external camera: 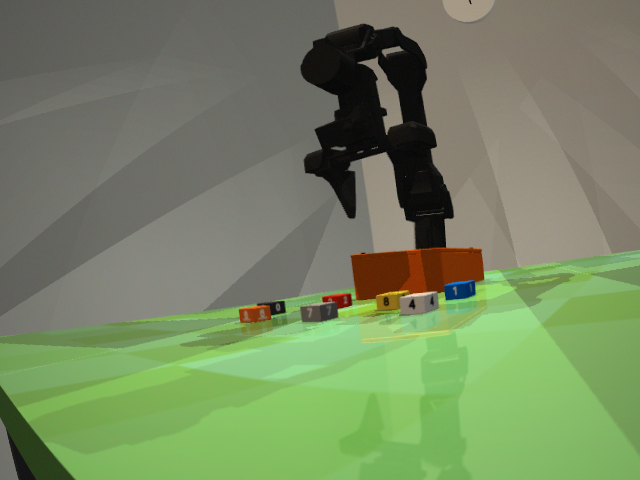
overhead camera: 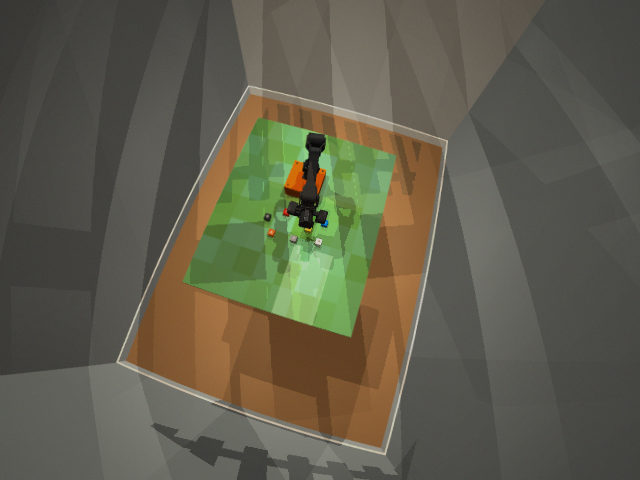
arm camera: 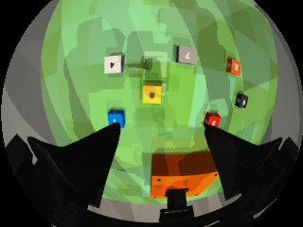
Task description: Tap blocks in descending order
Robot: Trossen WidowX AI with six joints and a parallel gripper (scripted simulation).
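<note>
My gripper tip is 1 cm to the right of the yellow block marked 8 and 11 cm above it. The rest, counted from my gripper tip: white block marked 4: 6 cm ahead, 8 cm to the left, 11 cm below; then blue 1 block: 5 cm behind, 8 cm to the left, 11 cm below; then grey 7 block: 8 cm ahead, 4 cm to the right, 11 cm below.
</note>
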